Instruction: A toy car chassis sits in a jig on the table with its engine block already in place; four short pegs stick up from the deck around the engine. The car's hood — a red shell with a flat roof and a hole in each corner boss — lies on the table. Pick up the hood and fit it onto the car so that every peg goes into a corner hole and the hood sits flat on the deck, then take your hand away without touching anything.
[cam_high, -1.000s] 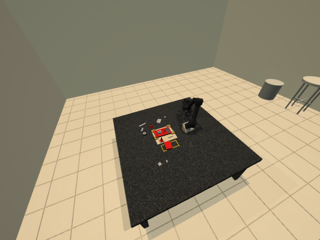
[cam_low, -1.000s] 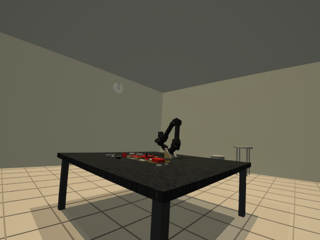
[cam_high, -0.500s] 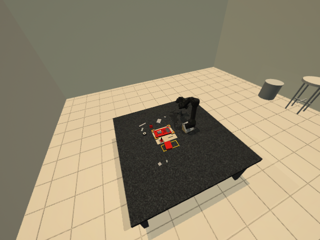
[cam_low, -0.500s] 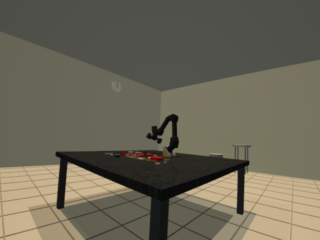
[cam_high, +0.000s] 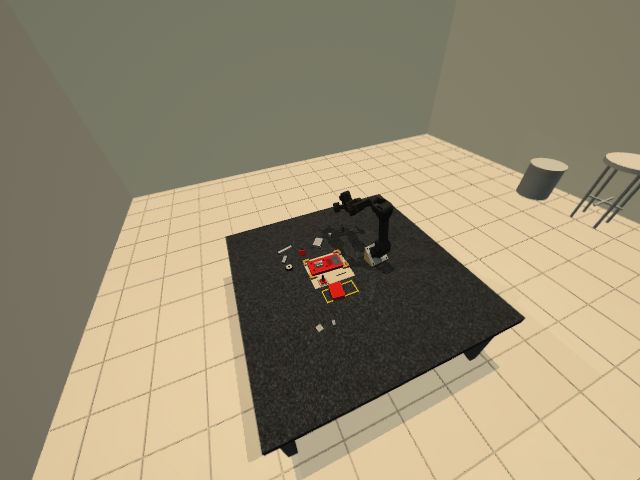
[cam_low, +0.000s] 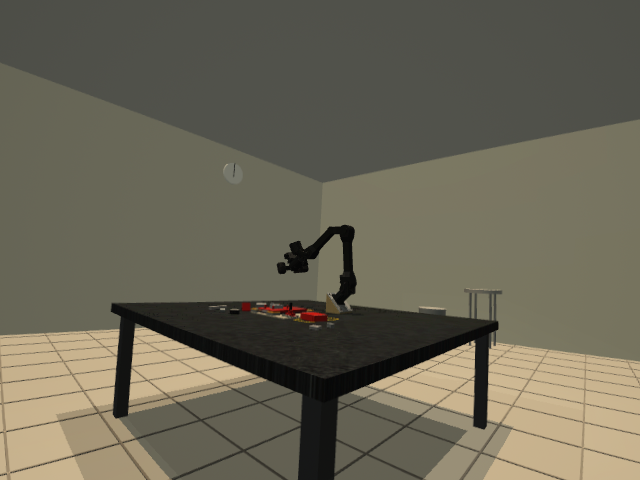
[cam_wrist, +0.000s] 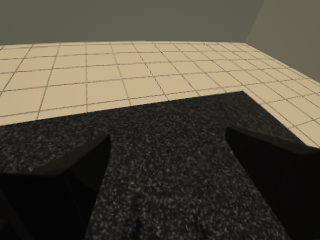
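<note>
Right now the red hood is 340 mm ahead of my gripper tip, 510 mm to the left of it and 170 mm below it. Round my gripper tip: beige jig: 310 mm ahead, 320 mm to the left, 180 mm below; then wheel: 510 mm ahead, 220 mm to the left, 180 mm below.
</note>
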